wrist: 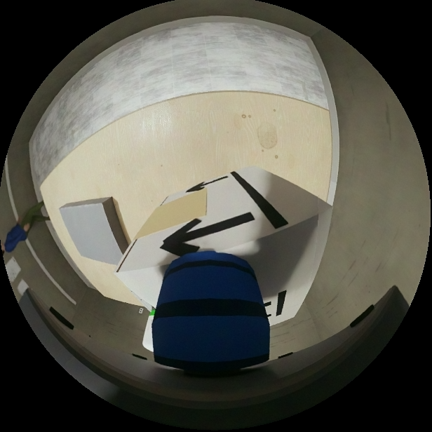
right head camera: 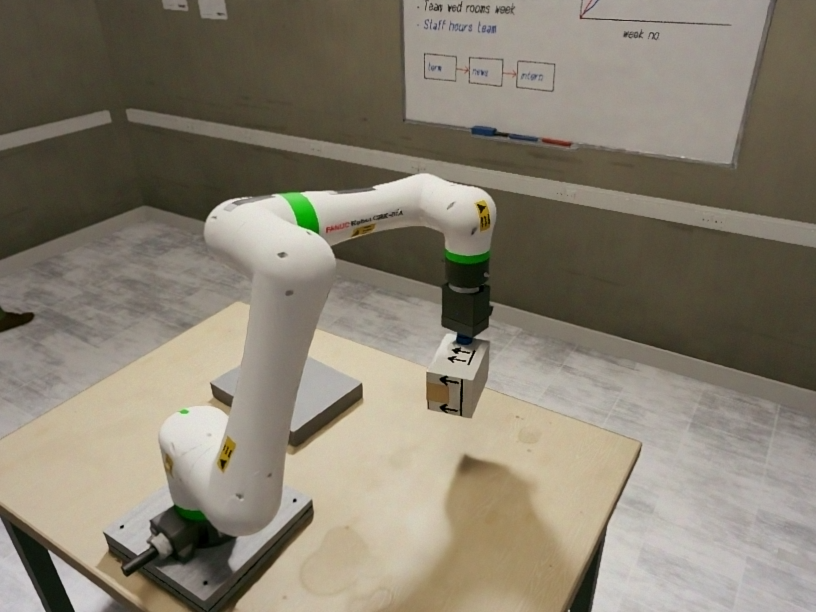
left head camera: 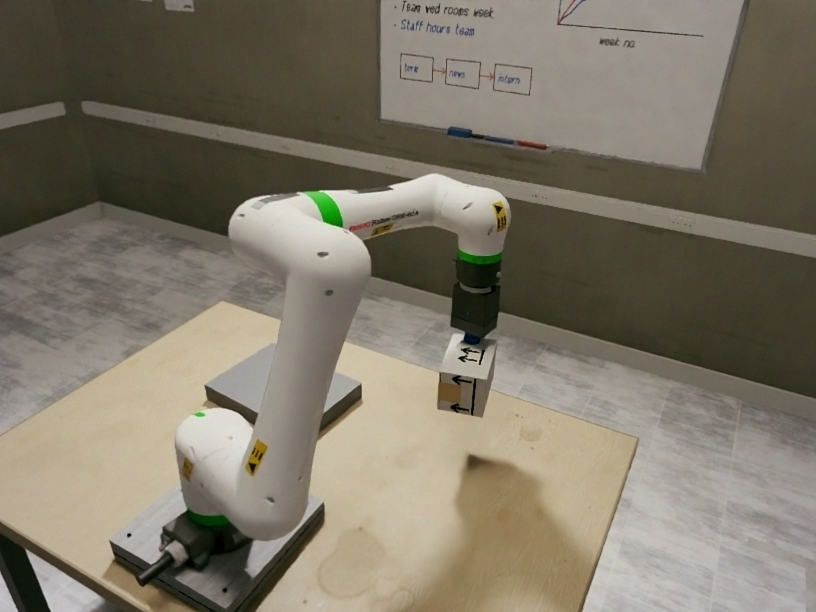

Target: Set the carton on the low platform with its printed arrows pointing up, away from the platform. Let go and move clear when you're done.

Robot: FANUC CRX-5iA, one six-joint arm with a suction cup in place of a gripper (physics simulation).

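Places are measured from the arm's base along level axes (x ahead, y left, z up), in centimetres.
Pixels of known places: end effector, tool point: (right head camera: 464, 345) (left head camera: 471, 345); arm's base, origin of the base link: (left head camera: 223, 523).
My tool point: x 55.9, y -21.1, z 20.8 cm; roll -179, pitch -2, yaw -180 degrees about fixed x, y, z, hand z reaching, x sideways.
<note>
Ahead of a thing's pixels: the offset from my tool point to its top centre. Level surfaces: height alone.
The white carton @(dx -5.2, dy -2.4, dz +1.3 cm) (left head camera: 466, 376) (right head camera: 457, 376) (wrist: 225, 210) hangs in the air above the right part of the table. Its printed arrows lie sideways and point left in both head views, toward the platform side. A tan tape patch shows on its near side. My suction gripper (left head camera: 471, 339) (right head camera: 464, 339) (wrist: 212, 255) is attached to the carton's upper face with its blue cup. The low grey platform @(dx -17.1, dy +44.2, dz -20.7 cm) (left head camera: 342, 391) (right head camera: 329, 389) (wrist: 92, 230) lies on the table to the left of the carton in the head views. My arm hides part of it there.
The wooden table @(dz -25.5 cm) (left head camera: 408, 487) (right head camera: 395, 480) (wrist: 200, 130) bears my arm's metal base plate (left head camera: 290, 527) (right head camera: 283, 520) at the near left. The arm's and carton's shadow falls on the table's right part. A whiteboard hangs on the wall behind. A person shows at the left in the wrist view.
</note>
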